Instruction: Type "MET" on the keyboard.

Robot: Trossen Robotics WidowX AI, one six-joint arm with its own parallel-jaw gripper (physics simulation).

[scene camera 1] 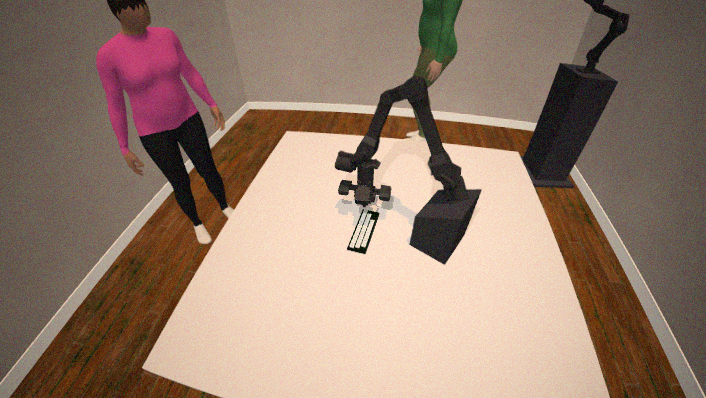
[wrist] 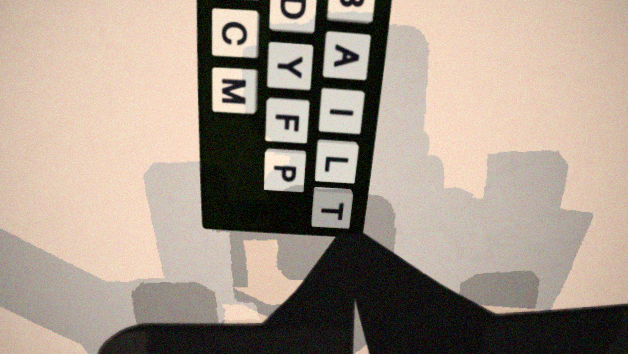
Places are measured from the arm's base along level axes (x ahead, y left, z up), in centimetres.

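Pixels of known places: gripper, fingertip midpoint: [scene camera 1: 364, 206] [wrist: 350, 246]; arm's base at its link origin: [scene camera 1: 458, 196].
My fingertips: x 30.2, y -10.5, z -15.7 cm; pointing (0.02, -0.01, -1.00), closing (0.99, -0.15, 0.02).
Observation:
Ahead of a thing's pixels: the offset from my fingertips to its top centre. Level surfaces: height alone.
The dark green keyboard @[dx -0.1, dy +9.0, dz -2.3 cm] [scene camera 1: 363, 231] [wrist: 227, 175] with white letter keys lies flat on the pale mat. In the wrist view, the T key @[dx -0.4, dy +0.3, dz -2.3 cm] [wrist: 332, 209] is in the right column at the keyboard's near end, in shade. The M key @[dx -3.0, dy +5.3, dz -2.3 cm] [wrist: 234, 91] is the lowest key in the left column. The E key does not show in the wrist view. My gripper [scene camera 1: 365, 205] [wrist: 350, 246] is shut and empty, pointing down at the keyboard's far end in the scene view. In the wrist view its tips overlap the keyboard's edge just below the T key; their height is unclear.
The arm's dark base block [scene camera 1: 442, 225] stands right of the keyboard on the pale mat @[dz -4.1 cm] [scene camera 1: 350, 320]. A person in pink [scene camera 1: 155, 80] stands at the left, and one in green [scene camera 1: 440, 30] behind the arm. Another arm stands on a tall pedestal [scene camera 1: 570, 125] at the right.

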